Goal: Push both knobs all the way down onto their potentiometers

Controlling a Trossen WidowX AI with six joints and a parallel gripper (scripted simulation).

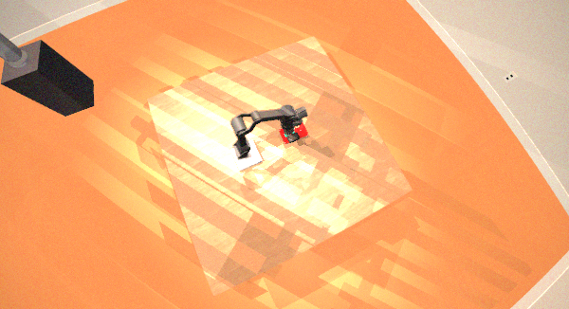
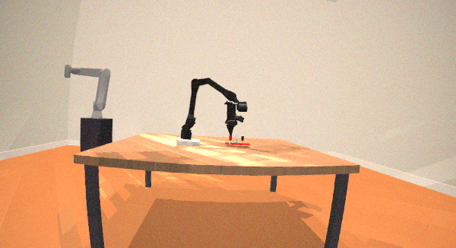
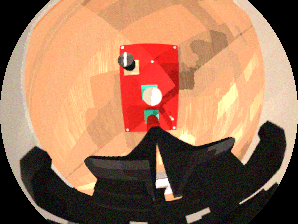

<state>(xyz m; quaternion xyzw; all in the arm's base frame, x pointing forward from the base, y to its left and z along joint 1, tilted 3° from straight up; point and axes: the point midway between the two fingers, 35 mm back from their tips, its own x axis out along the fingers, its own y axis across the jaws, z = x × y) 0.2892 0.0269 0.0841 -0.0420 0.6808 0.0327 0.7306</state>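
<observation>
The red knob is 2 cm below my gripper tip. The rest, counted from my gripper tip: black knob (8 cm ahead, 3 cm to the left, 2 cm below).
</observation>
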